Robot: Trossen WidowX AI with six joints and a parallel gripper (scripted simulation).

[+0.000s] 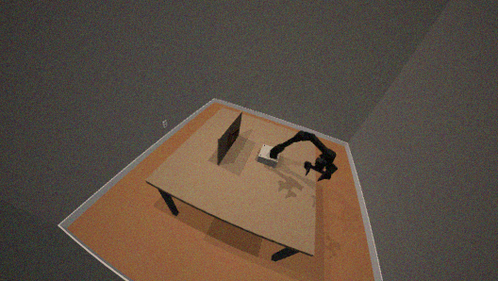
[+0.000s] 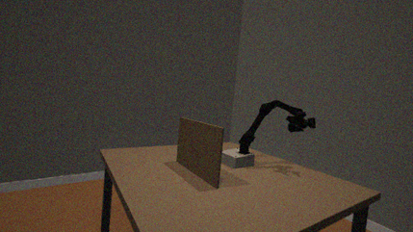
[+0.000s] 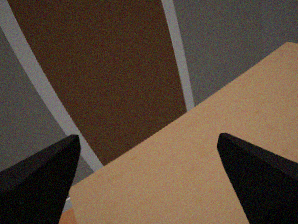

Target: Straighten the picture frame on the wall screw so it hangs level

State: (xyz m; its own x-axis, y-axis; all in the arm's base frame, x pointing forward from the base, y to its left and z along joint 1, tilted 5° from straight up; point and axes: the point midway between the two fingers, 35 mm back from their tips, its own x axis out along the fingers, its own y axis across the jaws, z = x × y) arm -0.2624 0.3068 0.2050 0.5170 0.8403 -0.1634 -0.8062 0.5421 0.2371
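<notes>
The picture frame is 640 mm ahead of my gripper tip, 350 mm to the right of it and 150 mm below it. Round my gripper tip: wall panel 650 mm ahead, 350 mm to the right, 160 mm below.
</notes>
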